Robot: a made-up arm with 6 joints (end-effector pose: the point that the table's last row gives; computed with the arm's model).
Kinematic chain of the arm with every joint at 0, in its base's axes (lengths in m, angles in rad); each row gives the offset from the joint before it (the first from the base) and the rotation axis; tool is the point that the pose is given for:
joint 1: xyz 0 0 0.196 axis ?
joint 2: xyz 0 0.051 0 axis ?
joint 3: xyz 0 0 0.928 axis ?
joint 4: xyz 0 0 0.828 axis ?
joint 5: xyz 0 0 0 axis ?
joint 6: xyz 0 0 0.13 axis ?
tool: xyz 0 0 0
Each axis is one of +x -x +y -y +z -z.
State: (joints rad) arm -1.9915 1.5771 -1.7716 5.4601 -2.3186 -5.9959
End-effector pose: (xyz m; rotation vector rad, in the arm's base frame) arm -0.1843 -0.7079 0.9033 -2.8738 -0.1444 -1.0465
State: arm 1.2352 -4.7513 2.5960 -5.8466 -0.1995 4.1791
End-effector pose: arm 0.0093 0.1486 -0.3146 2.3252 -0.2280 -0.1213
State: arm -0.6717 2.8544 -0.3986 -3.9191 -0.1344 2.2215
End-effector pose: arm 0.6967 -0.5043 -1.4424 -1.3712 2.5316 -0.8606
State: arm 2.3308 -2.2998 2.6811 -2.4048 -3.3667 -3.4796
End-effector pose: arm 0.2880 -0.3487 0.2367 2.6910 0.3982 0.6194
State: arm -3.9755 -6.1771 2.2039 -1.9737 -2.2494 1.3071
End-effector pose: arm -0.5254 0.3646 0.5866 1.2770 0.6550 -0.9252
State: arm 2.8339 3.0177 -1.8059 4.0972 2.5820 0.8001
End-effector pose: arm -0.7348 0.2391 -0.4354 -0.1667 1.5732 0.0550
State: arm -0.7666 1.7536 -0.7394 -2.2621 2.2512 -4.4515
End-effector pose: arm 1.0705 -1.0683 0.4762 1.4238 -1.0130 -1.6785
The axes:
joint 1: +z
joint 2: +y
joint 3: +y
joint 4: +z
joint 5: +y
joint 6: +z

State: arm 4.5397 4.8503 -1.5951 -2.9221 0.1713 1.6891
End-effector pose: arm 0.2184 0.9832 -0.6288 -0.7815 -3.0078 0.0878
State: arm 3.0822 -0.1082 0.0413 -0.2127 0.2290 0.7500
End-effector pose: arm 0.1324 -0.0527 2.0730 0.1860 -0.1263 -2.6542
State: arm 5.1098 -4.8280 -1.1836 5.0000 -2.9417 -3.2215
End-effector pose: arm 0.4966 -0.9874 0.9799 -1.0526 2.7196 0.4874
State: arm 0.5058 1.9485 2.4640 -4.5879 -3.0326 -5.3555
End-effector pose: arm 0.1522 0.1266 -0.3510 -0.6747 1.0696 -0.2947
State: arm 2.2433 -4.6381 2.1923 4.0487 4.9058 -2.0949
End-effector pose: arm -0.3168 0.1547 -0.4772 -0.2483 -1.8175 2.3281
